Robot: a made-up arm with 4 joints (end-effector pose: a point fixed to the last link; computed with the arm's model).
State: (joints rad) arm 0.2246 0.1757 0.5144 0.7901
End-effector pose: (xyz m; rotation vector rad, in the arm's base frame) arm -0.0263 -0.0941 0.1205 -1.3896 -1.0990 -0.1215
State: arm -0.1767 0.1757 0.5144 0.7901
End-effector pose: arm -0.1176 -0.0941 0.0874 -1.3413 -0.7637 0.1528
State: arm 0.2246 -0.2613 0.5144 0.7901
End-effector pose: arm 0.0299 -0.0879 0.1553 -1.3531 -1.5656 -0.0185
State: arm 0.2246 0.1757 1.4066 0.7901
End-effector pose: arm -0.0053 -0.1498 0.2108 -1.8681 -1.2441 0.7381
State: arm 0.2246 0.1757 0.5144 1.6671
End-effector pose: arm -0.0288 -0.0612 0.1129 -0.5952 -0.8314 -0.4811
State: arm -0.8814 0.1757 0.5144 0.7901
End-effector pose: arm -0.2824 -0.0941 0.1216 -1.1725 -0.1660 0.5894
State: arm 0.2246 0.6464 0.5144 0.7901
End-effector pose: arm -0.0933 -0.0764 0.1030 -1.3736 -0.5982 -0.2185
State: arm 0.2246 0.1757 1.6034 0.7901
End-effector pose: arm 0.0032 -0.1500 0.2339 -1.9524 -1.2546 0.9474
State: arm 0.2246 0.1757 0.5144 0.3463
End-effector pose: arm -0.0256 -0.1052 0.1341 -1.7878 -1.1973 0.1014
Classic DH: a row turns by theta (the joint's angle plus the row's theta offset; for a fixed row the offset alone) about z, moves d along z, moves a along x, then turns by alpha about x. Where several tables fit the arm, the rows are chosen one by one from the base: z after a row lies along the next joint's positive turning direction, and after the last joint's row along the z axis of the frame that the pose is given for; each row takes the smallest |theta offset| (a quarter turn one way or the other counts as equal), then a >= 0, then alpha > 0; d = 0 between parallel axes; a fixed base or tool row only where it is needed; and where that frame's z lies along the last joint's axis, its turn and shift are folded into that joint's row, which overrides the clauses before.
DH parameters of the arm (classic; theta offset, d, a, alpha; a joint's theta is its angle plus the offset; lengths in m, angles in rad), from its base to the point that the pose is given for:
base (fixed): 0 0.3285 -0.1535 1.5708
joint 1: 0.2494 0.1001 0.0328 2.2732
joint 2: -0.9894 0.1417 0.0044 2.0015
joint 3: 1.0992 -0.2659 0.0092 2.6773
joint 4: 1.2304 -0.2087 -0.036 2.0686
tool (fixed): 0.7207 -0.0195 0 0

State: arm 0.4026 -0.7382 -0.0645 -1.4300
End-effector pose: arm 0.0390 -0.0208 0.2507 2.0546 1.1427 0.2296
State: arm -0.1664 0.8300 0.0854 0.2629
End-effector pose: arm -0.1987 -0.0329 0.0967 -1.6009 -0.0391 0.0256
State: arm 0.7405 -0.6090 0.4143 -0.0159
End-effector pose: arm 0.0869 -0.0715 0.3287 1.9820 2.1387 0.4164
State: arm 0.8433 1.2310 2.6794 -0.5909
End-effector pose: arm 0.0448 -0.1143 0.3273 1.2904 0.9544 -1.8483
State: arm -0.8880 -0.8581 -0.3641 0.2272
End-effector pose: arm -0.2049 0.0169 0.0691 -0.9088 -0.9781 0.2366
